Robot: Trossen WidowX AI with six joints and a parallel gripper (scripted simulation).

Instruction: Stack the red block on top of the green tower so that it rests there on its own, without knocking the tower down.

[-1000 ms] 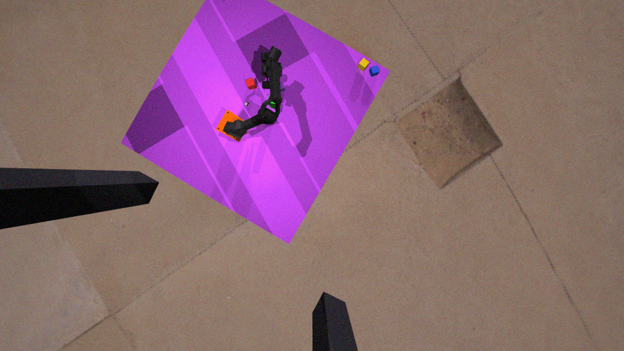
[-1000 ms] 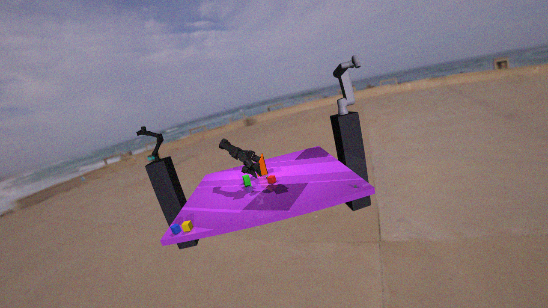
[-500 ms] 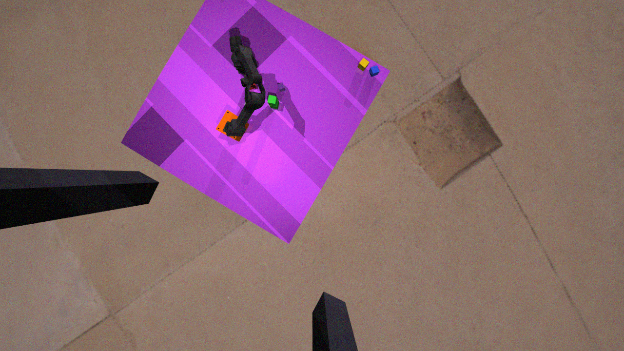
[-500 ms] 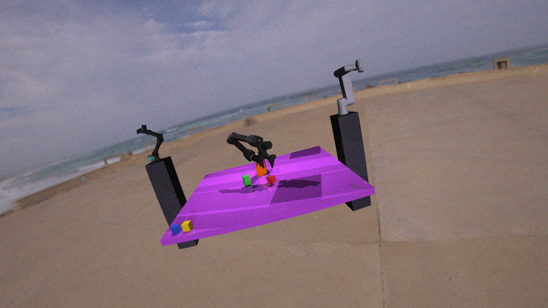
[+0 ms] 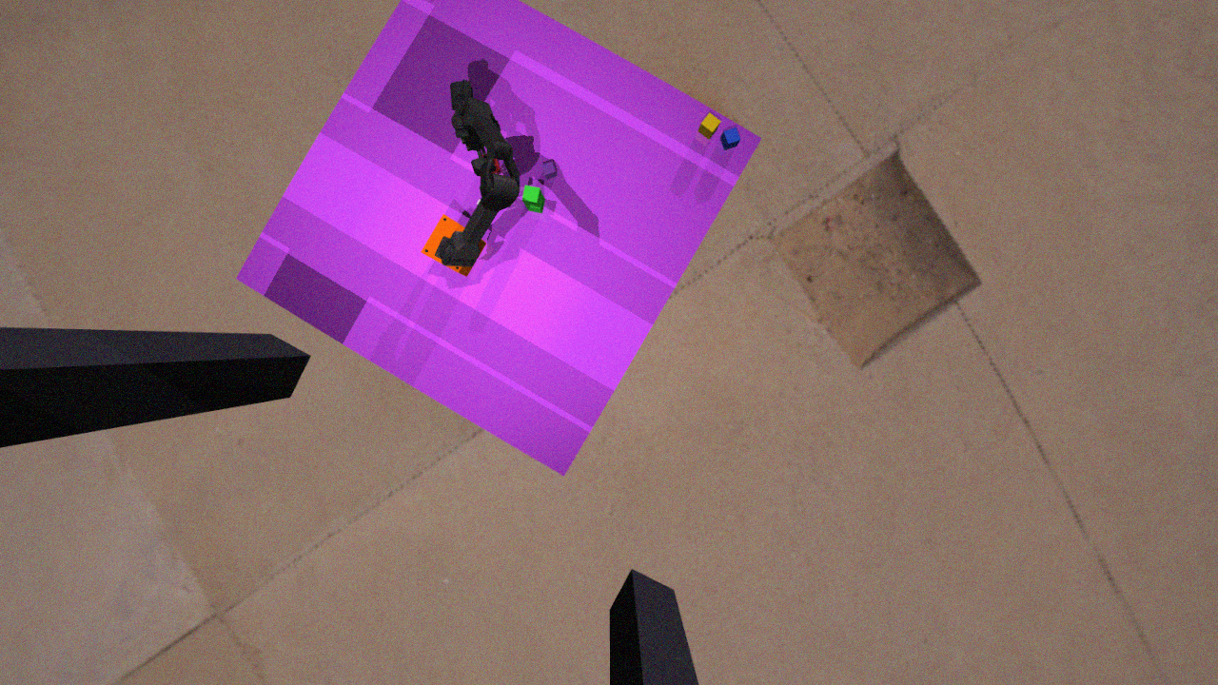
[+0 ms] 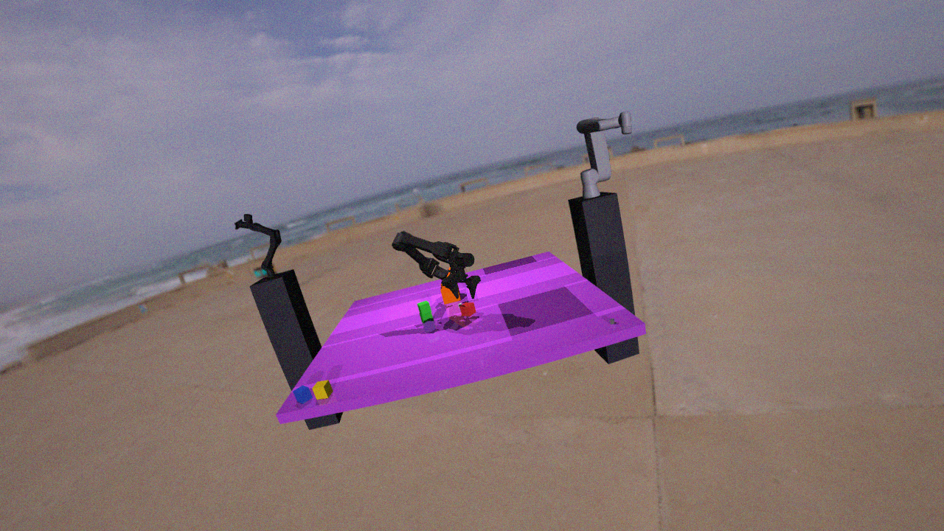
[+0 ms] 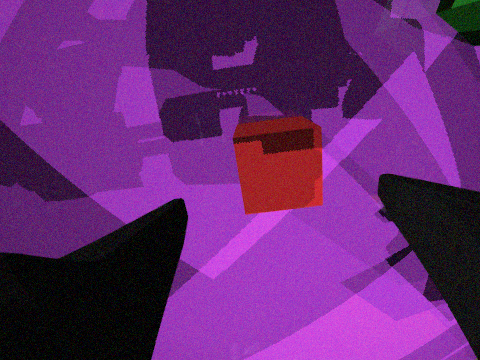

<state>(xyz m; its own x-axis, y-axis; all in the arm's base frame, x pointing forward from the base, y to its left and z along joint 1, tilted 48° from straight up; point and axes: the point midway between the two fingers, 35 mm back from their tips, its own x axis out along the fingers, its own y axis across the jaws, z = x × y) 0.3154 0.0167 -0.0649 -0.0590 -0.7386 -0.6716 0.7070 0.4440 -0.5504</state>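
Right now my gripper tip is 50 mm above the red block. From my gripper tip the other things lie so: yellow block: 580 mm to the right, 440 mm ahead, 50 mm below; then tiny white cube: 130 mm behind, 70 mm below, 30 mm to the right; then small purple block: 180 mm to the right, 70 mm ahead, 60 mm below.
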